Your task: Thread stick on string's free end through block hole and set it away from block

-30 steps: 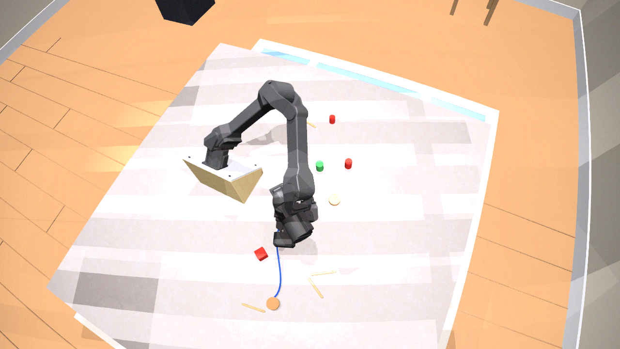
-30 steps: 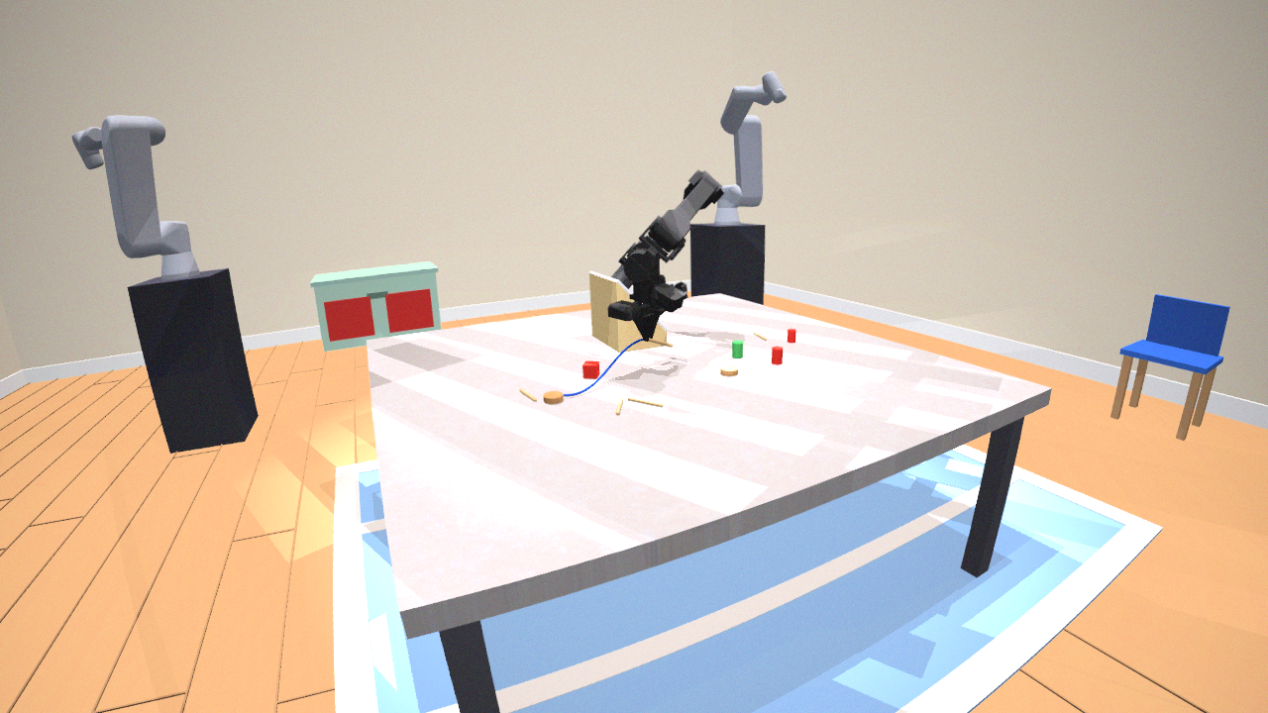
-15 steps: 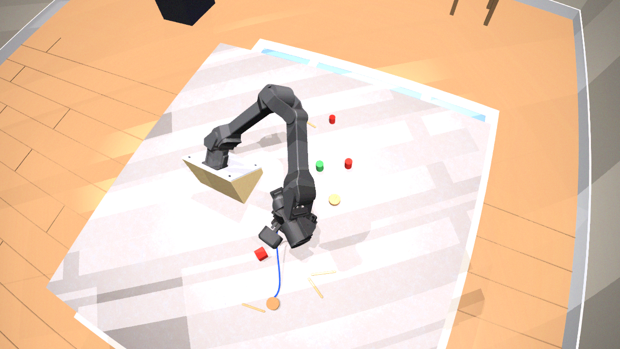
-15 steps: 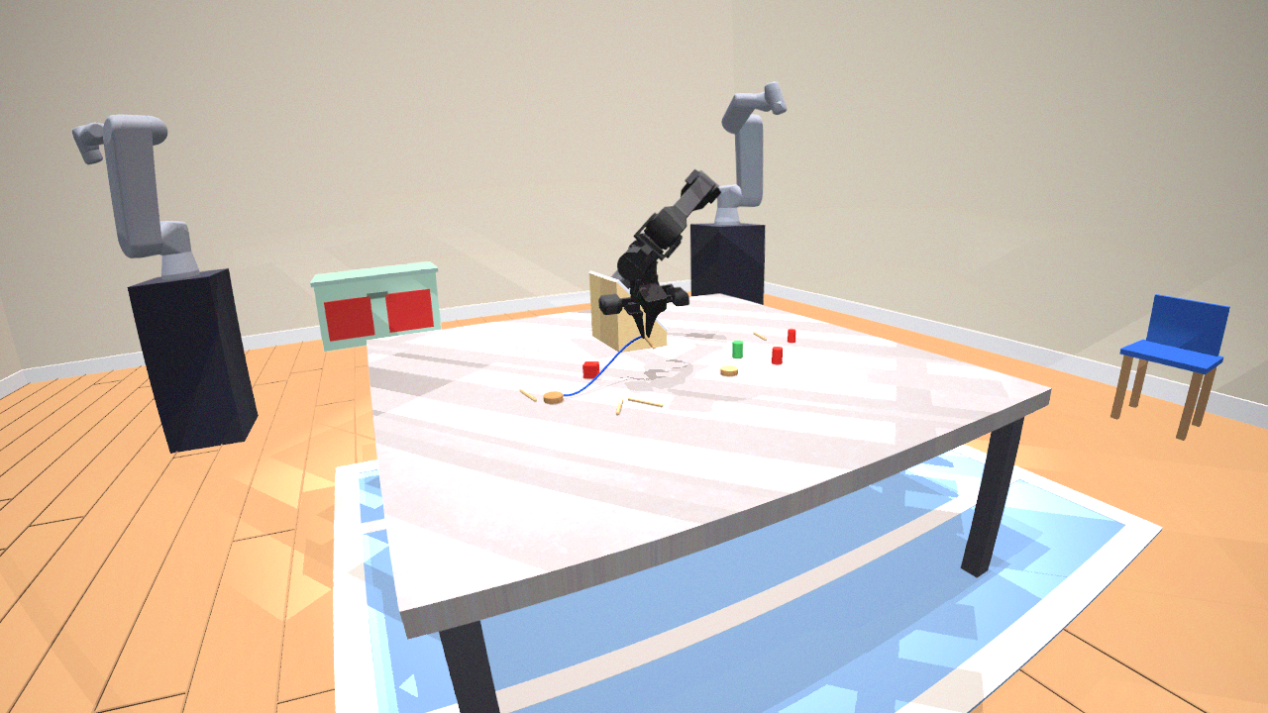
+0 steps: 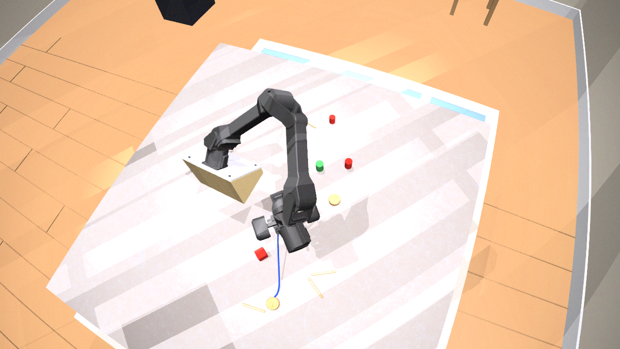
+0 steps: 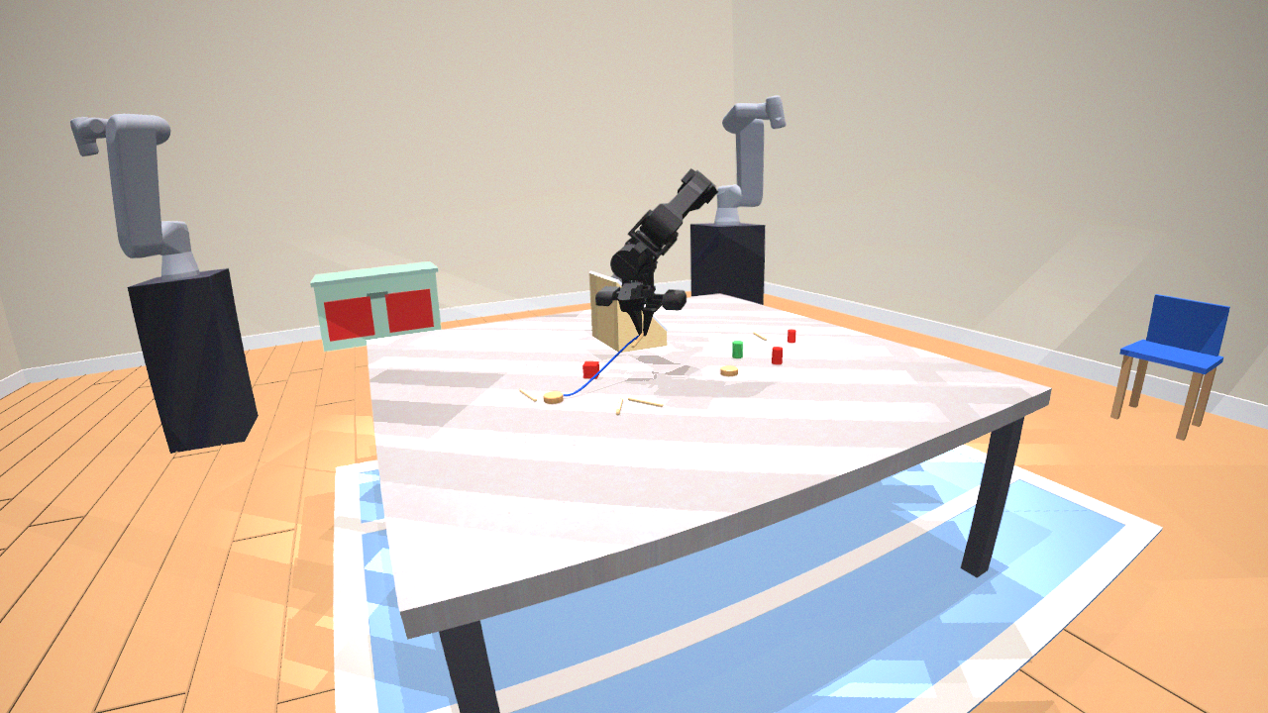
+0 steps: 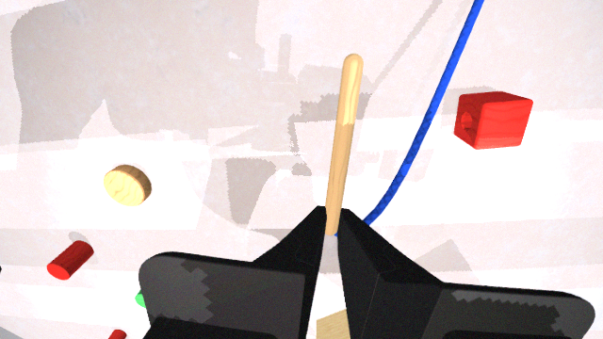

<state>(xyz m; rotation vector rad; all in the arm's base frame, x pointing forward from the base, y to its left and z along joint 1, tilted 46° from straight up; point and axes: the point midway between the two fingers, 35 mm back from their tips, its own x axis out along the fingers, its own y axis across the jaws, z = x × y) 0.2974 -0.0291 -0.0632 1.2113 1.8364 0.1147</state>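
Now: gripper tip 50 mm past the red cube, 100 mm to the left of it and 80 mm above it. The rest, counted from my gripper tip: green cylinder (20 mm behind, 260 mm to the left, 70 mm below); round wooden button (60 mm ahead, 230 mm to the right, 90 mm below); thin wooden stick (10 mm ahead, 10 mm to the right).
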